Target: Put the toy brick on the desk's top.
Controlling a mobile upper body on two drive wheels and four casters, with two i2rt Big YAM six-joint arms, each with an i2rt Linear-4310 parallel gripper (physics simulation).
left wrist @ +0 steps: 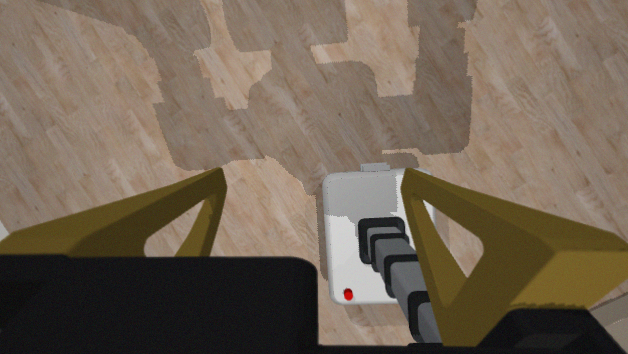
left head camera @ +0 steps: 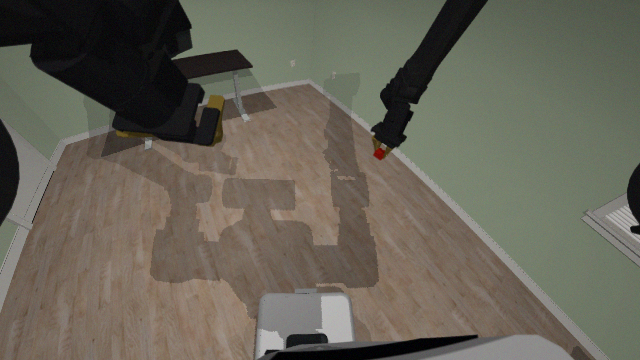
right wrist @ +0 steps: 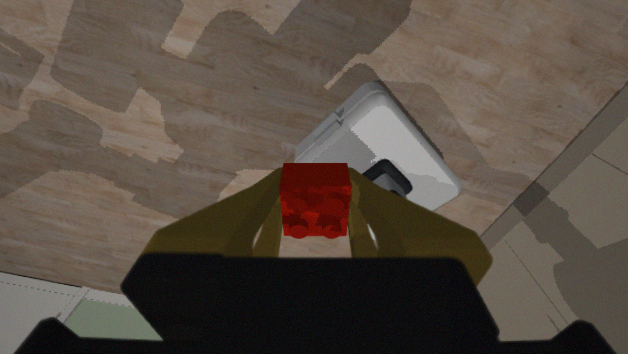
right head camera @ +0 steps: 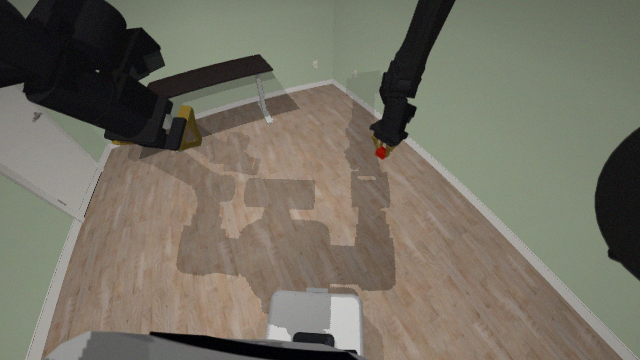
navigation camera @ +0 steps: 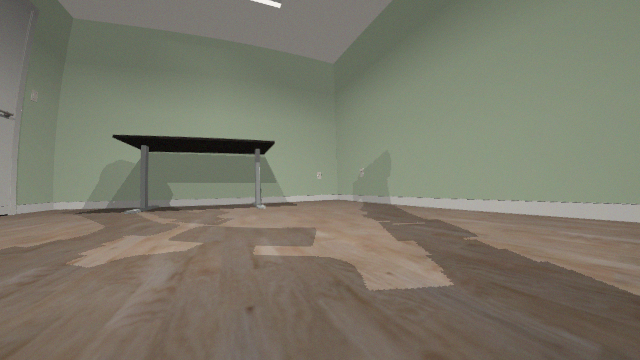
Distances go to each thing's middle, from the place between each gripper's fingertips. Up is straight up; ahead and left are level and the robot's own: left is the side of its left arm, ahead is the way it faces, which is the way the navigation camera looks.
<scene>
Right now the red toy brick (right wrist: 315, 197) is 1 cm above my right hand.
Now: left hand 44 cm to the left of the red toy brick, 24 cm short of it and 23 cm above it.
</scene>
